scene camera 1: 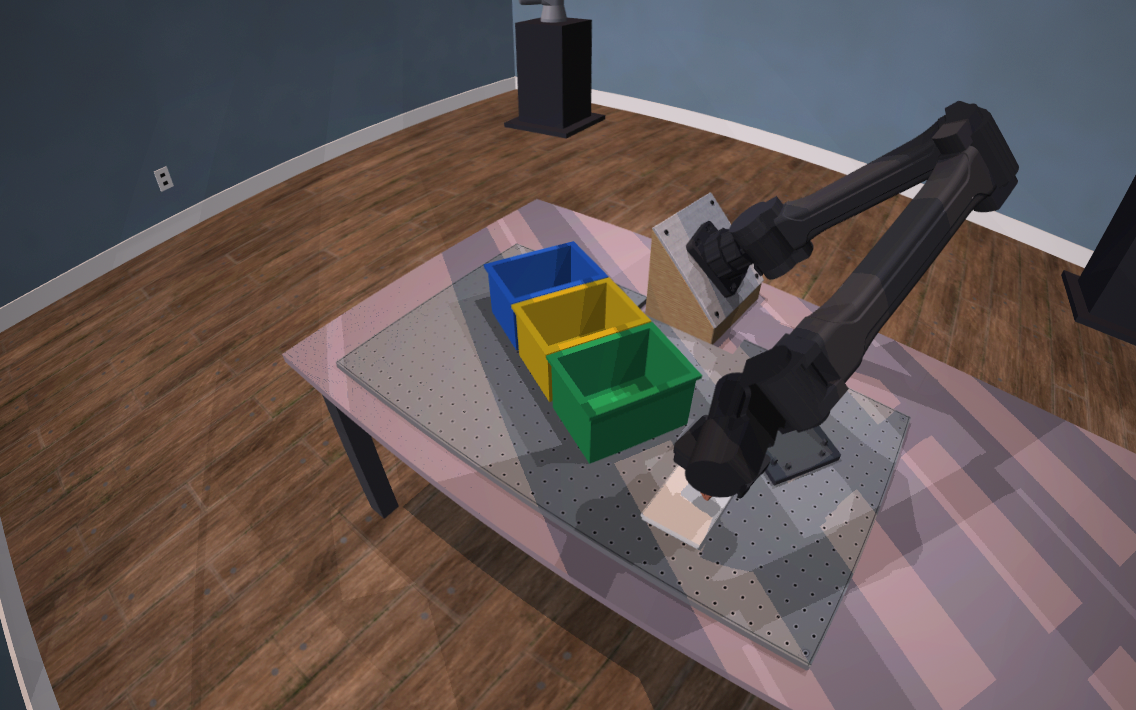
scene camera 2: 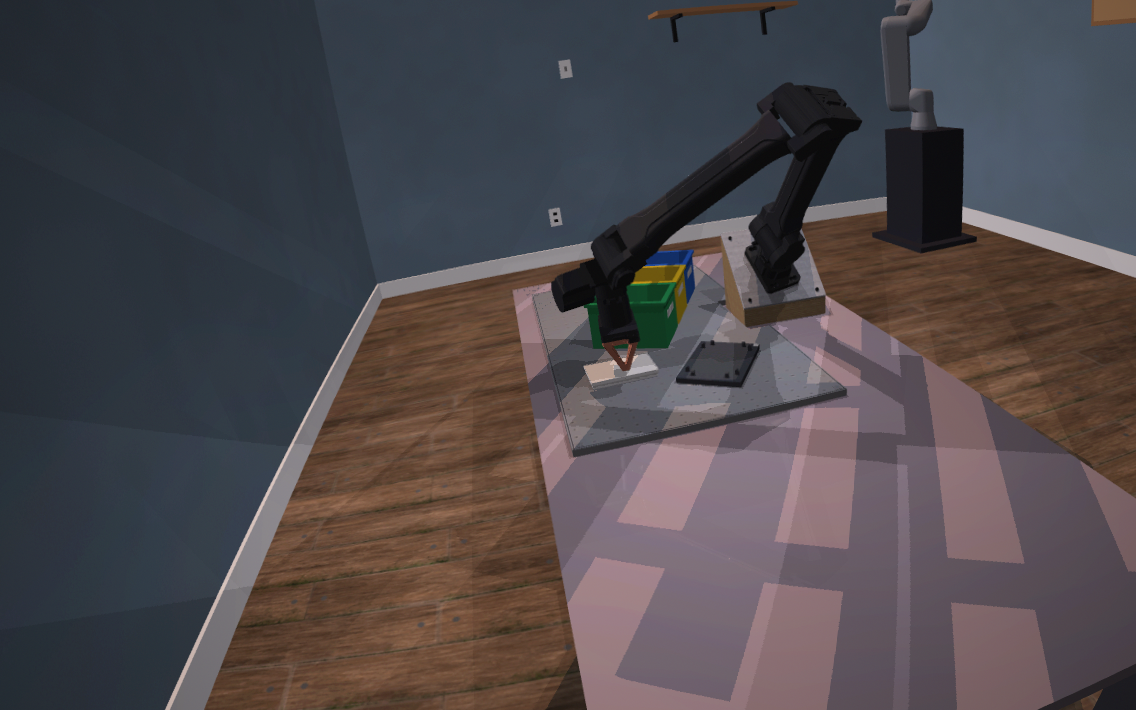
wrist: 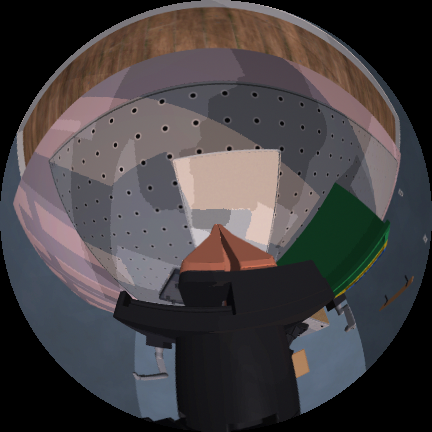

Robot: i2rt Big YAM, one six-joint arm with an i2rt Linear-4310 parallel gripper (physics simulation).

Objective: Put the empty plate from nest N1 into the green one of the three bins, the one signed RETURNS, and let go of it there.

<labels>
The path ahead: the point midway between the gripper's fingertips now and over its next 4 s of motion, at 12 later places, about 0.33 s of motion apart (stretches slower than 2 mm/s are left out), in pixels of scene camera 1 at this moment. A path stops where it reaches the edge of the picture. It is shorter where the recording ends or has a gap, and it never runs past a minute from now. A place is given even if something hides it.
My gripper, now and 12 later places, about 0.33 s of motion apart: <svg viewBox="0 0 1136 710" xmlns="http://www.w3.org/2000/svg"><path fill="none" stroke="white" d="M708 496L708 496L707 495L703 492L702 492L702 494L702 492L703 494L709 496L709 498L709 499L711 509L710 513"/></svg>
</labels>
